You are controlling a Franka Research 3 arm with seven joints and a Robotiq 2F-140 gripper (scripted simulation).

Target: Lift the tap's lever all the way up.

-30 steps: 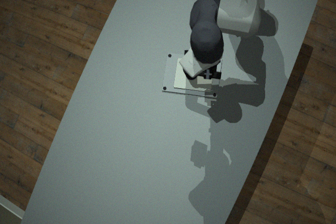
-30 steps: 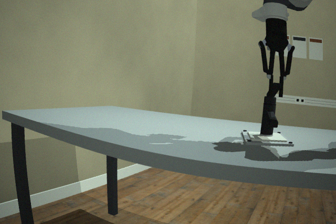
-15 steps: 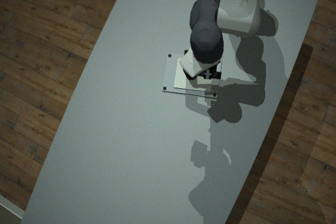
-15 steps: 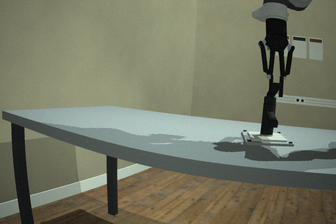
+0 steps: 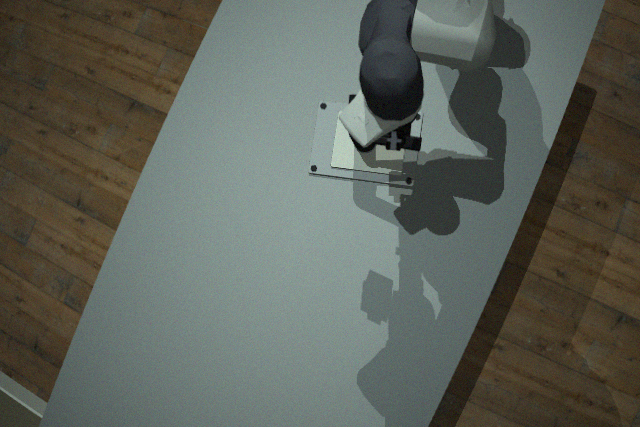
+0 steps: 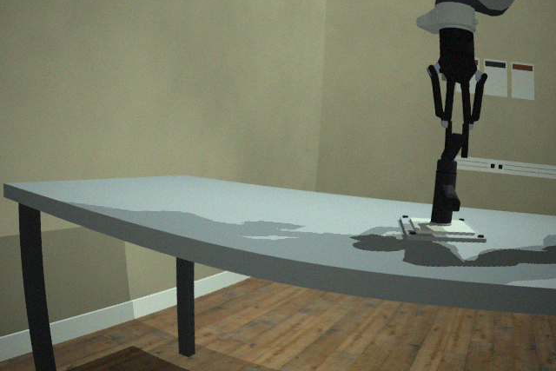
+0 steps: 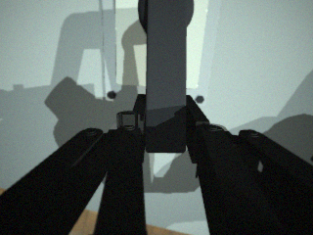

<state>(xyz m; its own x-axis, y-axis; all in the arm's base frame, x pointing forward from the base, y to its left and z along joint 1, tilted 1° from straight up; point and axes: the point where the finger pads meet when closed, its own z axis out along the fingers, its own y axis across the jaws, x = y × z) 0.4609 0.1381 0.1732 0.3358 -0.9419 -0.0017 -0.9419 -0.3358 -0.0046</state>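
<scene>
The lever is 10 mm ahead of my hand, 30 mm to the right of it and 20 mm below it. Round my hand: tap (20 mm ahead, 50 mm to the right, 70 mm below).
</scene>
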